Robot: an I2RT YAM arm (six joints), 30 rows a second.
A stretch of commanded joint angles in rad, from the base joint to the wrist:
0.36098, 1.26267, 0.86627, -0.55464, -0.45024, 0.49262
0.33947, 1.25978, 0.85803, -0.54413, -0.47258, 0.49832
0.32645, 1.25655, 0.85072, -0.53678, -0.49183, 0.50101
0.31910, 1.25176, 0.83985, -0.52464, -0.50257, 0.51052
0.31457, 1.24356, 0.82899, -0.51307, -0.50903, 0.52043
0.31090, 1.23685, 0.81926, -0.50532, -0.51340, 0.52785
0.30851, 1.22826, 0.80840, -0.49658, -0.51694, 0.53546
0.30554, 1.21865, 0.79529, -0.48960, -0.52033, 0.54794
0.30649, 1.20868, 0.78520, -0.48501, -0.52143, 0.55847
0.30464, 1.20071, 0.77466, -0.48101, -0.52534, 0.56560
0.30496, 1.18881, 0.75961, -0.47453, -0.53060, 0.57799
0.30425, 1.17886, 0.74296, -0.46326, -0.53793, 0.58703
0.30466, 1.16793, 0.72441, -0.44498, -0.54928, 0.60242
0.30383, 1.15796, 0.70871, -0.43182, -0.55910, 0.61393
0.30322, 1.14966, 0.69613, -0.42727, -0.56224, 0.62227
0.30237, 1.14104, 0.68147, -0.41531, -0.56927, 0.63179
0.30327, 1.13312, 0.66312, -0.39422, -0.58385, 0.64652
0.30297, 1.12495, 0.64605, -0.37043, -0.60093, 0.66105
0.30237, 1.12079, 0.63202, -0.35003, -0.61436, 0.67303
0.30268, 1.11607, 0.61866, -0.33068, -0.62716, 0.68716
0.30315, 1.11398, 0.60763, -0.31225, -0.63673, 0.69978
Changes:
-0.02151, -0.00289, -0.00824, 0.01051, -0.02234, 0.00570
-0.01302, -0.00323, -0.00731, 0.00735, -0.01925, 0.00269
-0.00735, -0.00479, -0.01087, 0.01214, -0.01074, 0.00951
-0.00453, -0.00820, -0.01086, 0.01157, -0.00646, 0.00991
-0.00367, -0.00671, -0.00973, 0.00775, -0.00437, 0.00742
-0.00239, -0.00859, -0.01086, 0.00874, -0.00354, 0.00761
-0.00297, -0.00961, -0.01311, 0.00698, -0.00339, 0.01248
0.00095, -0.00997, -0.01009, 0.00459, -0.00110, 0.01053
-0.00185, -0.00797, -0.01054, 0.00400, -0.00391, 0.00713
0.00032, -0.01190, -0.01505, 0.00648, -0.00526, 0.01239
-0.00071, -0.00995, -0.01665, 0.01127, -0.00733, 0.00904
0.00041, -0.01093, -0.01855, 0.01828, -0.01135, 0.01539
-0.00083, -0.00997, -0.01570, 0.01316, -0.00982, 0.01151
-0.00061, -0.00830, -0.01258, 0.00455, -0.00314, 0.00834
-0.00085, -0.00862, -0.01466, 0.01196, -0.00703, 0.00952
0.00090, -0.00792, -0.01835, 0.02109, -0.01458, 0.01473
-0.00030, -0.00817, -0.01707, 0.02379, -0.01708, 0.01453
-0.00060, -0.00416, -0.01403, 0.02040, -0.01343, 0.01198
0.00031, -0.00472, -0.01336, 0.01935, -0.01280, 0.01413
0.00047, -0.00209, -0.01103, 0.01843, -0.00957, 0.01262

